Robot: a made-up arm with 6 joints.
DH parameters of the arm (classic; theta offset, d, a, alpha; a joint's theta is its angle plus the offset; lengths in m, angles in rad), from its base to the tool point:
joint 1: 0 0.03 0.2 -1.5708
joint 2: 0 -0.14 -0.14 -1.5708
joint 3: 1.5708 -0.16 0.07 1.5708
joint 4: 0 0.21 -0.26 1.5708
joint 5: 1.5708 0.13 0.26 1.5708
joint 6: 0 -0.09 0.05 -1.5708
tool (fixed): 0 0.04 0 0
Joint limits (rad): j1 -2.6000..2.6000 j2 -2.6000..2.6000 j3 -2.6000..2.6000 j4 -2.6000..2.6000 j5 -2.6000..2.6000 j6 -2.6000..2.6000
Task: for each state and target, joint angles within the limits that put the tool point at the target. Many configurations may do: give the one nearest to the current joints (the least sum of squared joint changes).
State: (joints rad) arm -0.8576 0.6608 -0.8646 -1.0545 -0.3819 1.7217
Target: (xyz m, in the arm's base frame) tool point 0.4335 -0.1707 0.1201
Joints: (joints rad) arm -1.0997 0.6716 -0.6989 -0.6636 -0.5537 1.6245
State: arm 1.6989 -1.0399 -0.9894 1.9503 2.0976 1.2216
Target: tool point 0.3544 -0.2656 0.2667
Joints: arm 1.6265 -1.3486 -0.9214 1.7526 2.1700 1.2370
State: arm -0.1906 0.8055 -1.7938 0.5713 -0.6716 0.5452
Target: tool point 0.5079 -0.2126 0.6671
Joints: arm -0.7418 1.3057 -2.2714 0.5289 -0.1899 0.5787
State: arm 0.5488 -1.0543 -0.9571 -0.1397 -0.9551 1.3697
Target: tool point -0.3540 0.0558 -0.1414
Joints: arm 0.8848 -1.2608 -1.5516 -0.1772 -0.6678 1.3796
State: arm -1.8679 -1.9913 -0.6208 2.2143 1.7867 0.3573
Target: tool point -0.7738 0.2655 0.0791
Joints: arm -1.7715 -1.5398 0.0778 2.6000 1.2173 0.1143
